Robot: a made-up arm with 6 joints. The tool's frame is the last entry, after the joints.
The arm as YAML. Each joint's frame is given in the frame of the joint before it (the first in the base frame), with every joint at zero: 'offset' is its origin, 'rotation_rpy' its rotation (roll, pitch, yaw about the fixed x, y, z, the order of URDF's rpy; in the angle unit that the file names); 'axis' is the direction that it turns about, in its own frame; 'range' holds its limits. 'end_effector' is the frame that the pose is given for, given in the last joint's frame.
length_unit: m
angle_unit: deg
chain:
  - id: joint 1
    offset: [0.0, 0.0, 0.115]
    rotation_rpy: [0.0, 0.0, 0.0]
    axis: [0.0, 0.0, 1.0]
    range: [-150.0, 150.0]
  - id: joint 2
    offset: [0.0, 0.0, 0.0]
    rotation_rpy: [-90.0, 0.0, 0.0]
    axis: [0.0, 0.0, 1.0]
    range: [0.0, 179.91]
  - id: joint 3
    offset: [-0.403, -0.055, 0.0]
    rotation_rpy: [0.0, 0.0, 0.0]
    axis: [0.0, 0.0, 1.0]
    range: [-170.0, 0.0]
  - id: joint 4
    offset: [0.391, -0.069, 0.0]
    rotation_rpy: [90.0, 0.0, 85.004]
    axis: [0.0, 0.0, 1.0]
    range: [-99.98, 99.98]
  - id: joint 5
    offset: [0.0, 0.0, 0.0]
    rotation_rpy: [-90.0, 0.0, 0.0]
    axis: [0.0, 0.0, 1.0]
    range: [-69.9, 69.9]
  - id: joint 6
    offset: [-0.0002, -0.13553, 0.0]
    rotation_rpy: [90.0, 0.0, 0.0]
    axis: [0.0, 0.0, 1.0]
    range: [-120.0, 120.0]
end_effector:
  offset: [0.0, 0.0, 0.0]
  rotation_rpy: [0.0, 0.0, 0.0]
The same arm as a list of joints. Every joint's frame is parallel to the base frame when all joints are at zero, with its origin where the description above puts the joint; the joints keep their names.
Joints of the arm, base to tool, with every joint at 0 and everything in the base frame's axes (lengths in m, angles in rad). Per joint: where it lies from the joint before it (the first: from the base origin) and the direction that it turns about. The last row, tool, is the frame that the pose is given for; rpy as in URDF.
joint 1: offset 0 0 0.115 axis 0 0 1
joint 2: offset 0 0 0 axis 0 1 0
joint 3: offset -0.403 0 0.055 axis 0 1 0
joint 4: offset 0.391 0 0.069 axis 0.9962 0 0.0871
joint 5: offset 0 0 0 axis 0 1 0
joint 6: offset 0.135 0 0.012 axis 0.9962 0 0.0871
tool: offset 0 0 0 rpy 0 1.4836 0
Joint limits (rad, base to tool): -2.618..2.618 0..3.14 -2.9671..0 -1.745..1.745 -1.22..1.22 -2.0944..2.0944

